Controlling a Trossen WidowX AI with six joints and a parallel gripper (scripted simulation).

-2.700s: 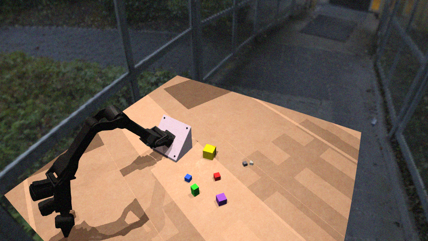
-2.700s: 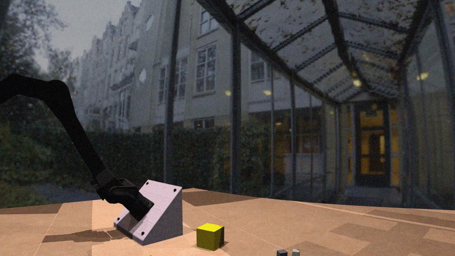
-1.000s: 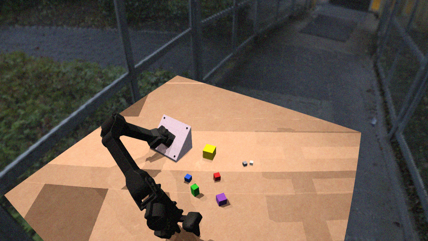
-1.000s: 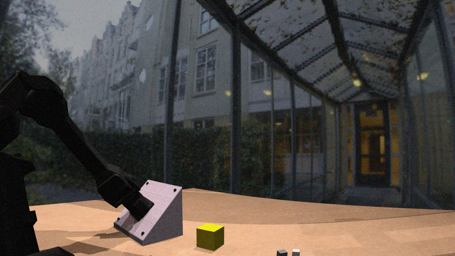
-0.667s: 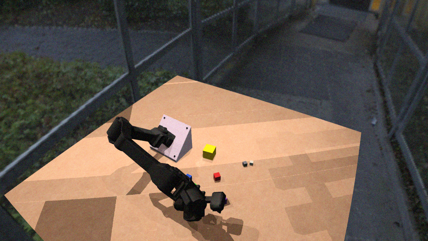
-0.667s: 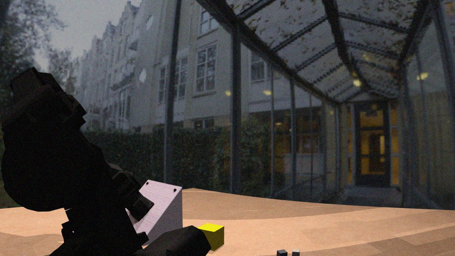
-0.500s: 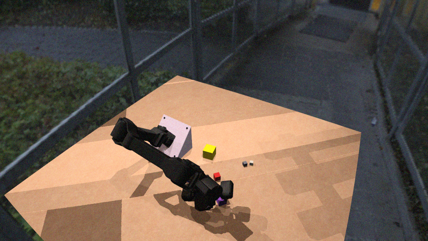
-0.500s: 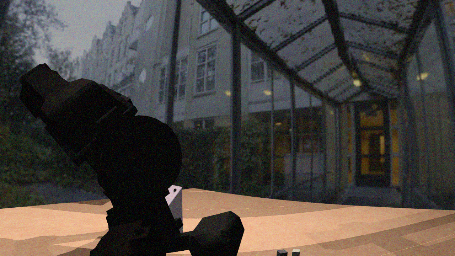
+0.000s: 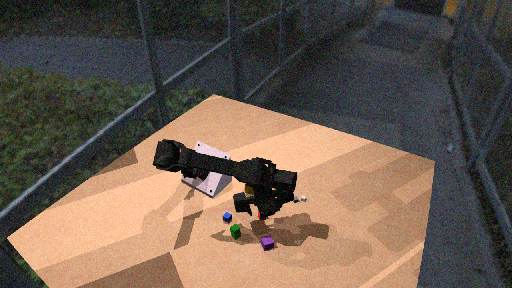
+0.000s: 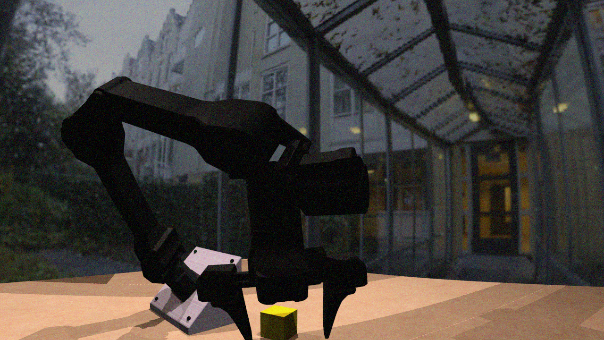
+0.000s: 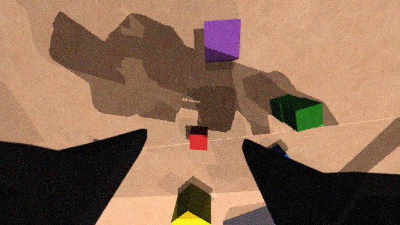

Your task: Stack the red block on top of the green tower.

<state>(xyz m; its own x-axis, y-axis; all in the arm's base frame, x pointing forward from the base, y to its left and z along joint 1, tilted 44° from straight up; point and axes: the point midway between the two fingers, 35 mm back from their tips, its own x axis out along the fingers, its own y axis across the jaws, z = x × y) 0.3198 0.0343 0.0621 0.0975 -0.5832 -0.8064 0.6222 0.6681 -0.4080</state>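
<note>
My gripper tip is 3 cm past the red block, 2 cm to the right of it and 6 cm above it. From my gripper tip the other things lie so: purple block: 6 cm ahead, 6 cm to the right, 5 cm below; blue block: 12 cm behind, 7 cm to the right, 6 cm below; yellow block: 14 cm behind, 10 cm to the left, 4 cm below.
</note>
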